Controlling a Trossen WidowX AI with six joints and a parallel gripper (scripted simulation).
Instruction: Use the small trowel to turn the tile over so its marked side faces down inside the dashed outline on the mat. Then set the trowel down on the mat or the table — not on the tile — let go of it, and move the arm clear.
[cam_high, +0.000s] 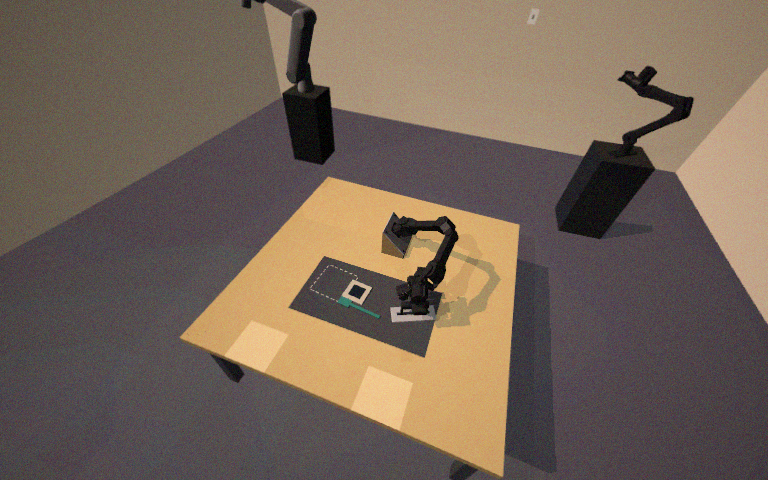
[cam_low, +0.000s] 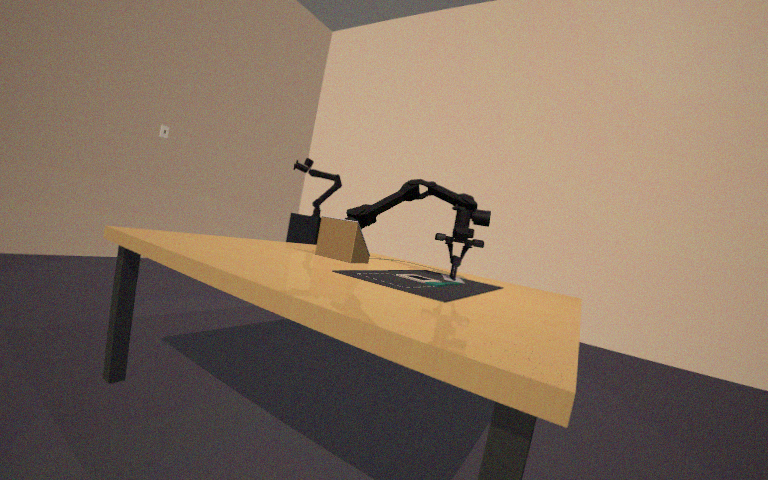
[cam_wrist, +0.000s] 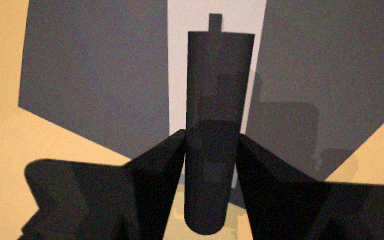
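My gripper tip is 10 mm short of the trowel, 20 mm to the left of it and 30 mm above it. From my gripper tip the other things lie so: teal strip (50 mm ahead, 270 mm to the right, 60 mm below); tile (30 mm behind, 280 mm to the right, 60 mm below); dark grey mat (220 mm to the right, 80 mm below).
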